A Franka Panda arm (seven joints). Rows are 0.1 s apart.
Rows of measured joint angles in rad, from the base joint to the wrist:
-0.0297 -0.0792 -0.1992 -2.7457 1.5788 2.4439 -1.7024
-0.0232 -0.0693 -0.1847 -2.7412 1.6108 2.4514 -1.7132
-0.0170 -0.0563 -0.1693 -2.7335 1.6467 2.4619 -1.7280
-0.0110 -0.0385 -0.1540 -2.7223 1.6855 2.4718 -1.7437
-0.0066 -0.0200 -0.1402 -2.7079 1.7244 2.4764 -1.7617
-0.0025 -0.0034 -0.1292 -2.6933 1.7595 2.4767 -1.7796
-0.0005 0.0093 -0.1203 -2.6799 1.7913 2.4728 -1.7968
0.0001 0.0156 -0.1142 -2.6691 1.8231 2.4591 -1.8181
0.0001 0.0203 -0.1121 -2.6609 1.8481 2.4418 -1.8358
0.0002 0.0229 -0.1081 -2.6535 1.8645 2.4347 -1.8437
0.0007 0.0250 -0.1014 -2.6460 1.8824 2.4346 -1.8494
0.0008 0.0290 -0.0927 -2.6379 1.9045 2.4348 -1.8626
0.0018 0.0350 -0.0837 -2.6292 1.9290 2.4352 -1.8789
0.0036 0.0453 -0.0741 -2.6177 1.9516 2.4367 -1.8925
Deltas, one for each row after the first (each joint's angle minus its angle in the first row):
0.0065 0.0099 0.0145 0.0045 0.0320 0.0075 -0.0108
0.0127 0.0229 0.0299 0.0122 0.0679 0.0180 -0.0256
0.0187 0.0407 0.0452 0.0234 0.1067 0.0279 -0.0413
0.0231 0.0592 0.0590 0.0378 0.1456 0.0325 -0.0593
0.0272 0.0758 0.0700 0.0524 0.1807 0.0328 -0.0772
0.0292 0.0885 0.0789 0.0658 0.2125 0.0289 -0.0944
0.0298 0.0948 0.0850 0.0766 0.2443 0.0152 -0.1157
0.0298 0.0995 0.0871 0.0848 0.2693 -0.0021 -0.1334
0.0299 0.1021 0.0911 0.0922 0.2857 -0.0092 -0.1413
0.0304 0.1042 0.0978 0.0997 0.3036 -0.0093 -0.1470
0.0305 0.1082 0.1065 0.1078 0.3257 -0.0091 -0.1602
0.0315 0.1142 0.1155 0.1165 0.3502 -0.0087 -0.1765
0.0333 0.1245 0.1251 0.1280 0.3728 -0.0072 -0.1901

